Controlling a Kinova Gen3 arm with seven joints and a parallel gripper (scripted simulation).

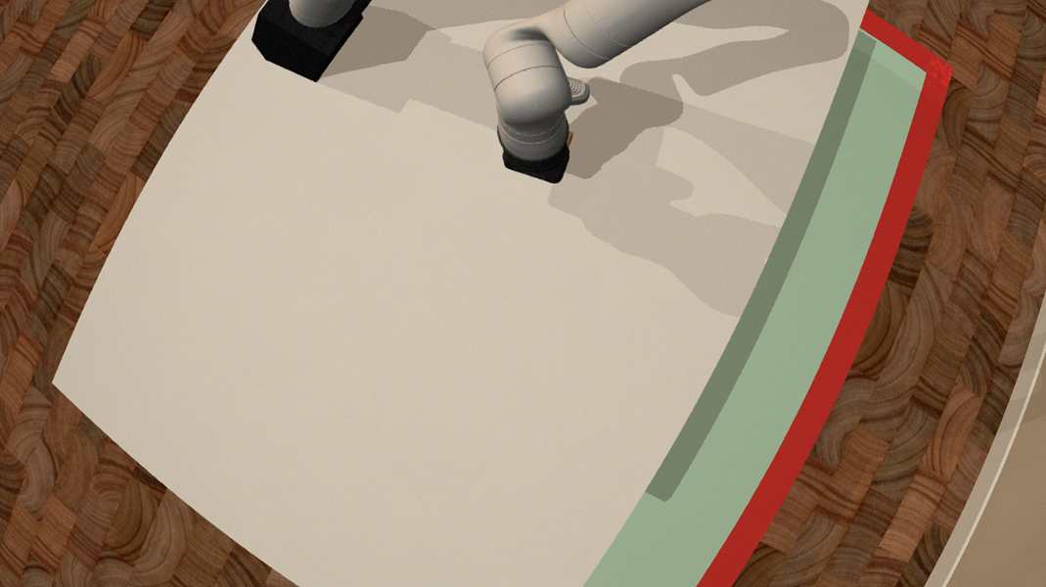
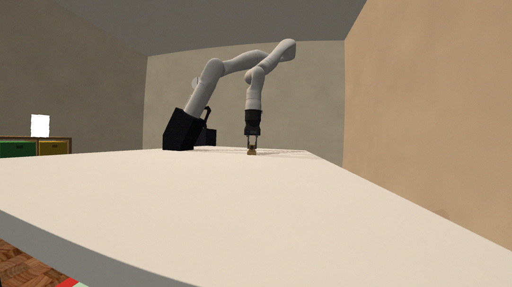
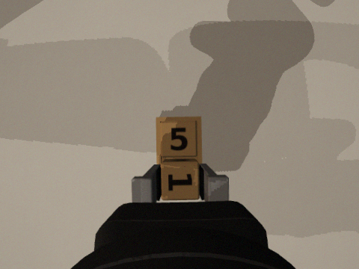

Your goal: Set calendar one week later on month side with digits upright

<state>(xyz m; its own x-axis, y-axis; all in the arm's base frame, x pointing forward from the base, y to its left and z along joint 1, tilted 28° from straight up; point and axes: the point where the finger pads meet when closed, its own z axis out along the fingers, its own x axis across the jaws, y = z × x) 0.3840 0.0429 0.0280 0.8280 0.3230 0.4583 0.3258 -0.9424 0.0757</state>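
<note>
Right now my hand is 40 mm above the wooden tray, 10 mm to the right of it and 10 mm past it.
</note>
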